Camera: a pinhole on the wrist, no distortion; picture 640 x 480 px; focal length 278.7 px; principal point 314.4 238.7 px. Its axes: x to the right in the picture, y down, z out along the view. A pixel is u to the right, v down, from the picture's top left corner.
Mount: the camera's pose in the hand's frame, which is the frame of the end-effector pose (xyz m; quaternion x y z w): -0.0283 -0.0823 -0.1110 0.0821 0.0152 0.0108 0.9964
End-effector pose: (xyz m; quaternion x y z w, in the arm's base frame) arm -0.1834 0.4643 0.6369 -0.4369 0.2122 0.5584 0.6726
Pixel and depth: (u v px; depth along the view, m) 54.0 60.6 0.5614
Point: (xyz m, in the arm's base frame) 0.0908 0.4975 1.4451
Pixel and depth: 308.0 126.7 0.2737
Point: 0.0019 0.5684 0.8124
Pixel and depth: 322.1 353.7 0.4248
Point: -0.2734 0.7379 0.8119
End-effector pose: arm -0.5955 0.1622 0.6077 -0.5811 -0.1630 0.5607 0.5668
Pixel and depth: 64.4 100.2 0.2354
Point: -0.6512 0.0976 0.9472
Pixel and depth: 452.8 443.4 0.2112
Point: -0.6874 0.2737 0.5701
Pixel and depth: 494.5 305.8 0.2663
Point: -0.6529 0.3794 0.6290
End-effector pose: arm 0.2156 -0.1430 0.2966 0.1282 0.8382 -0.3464 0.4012
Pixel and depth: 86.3 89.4 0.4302
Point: 0.4244 -0.5977 0.6327
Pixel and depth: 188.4 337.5 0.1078
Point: 0.2340 -0.1864 0.3821
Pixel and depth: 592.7 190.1 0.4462
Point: 0.0046 -0.5386 -0.0602
